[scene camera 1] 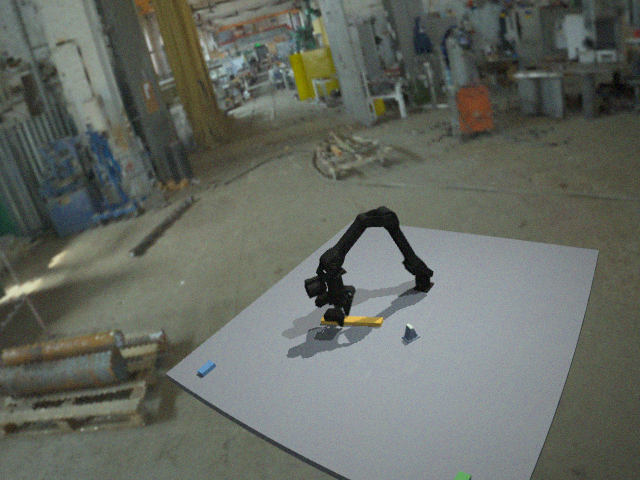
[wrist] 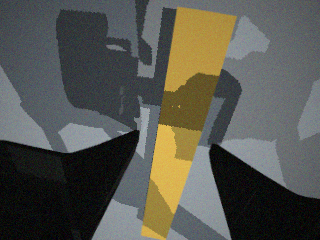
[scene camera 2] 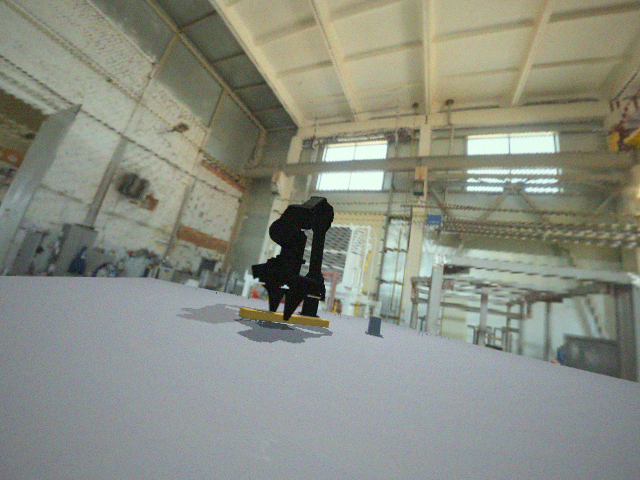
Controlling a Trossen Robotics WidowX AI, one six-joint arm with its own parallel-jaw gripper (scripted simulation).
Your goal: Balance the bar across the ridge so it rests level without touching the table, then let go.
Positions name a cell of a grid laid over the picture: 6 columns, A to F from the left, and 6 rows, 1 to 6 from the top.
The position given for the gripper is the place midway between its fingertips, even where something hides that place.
gripper: scene camera 1 D5; wrist D4; scene camera 2 C4
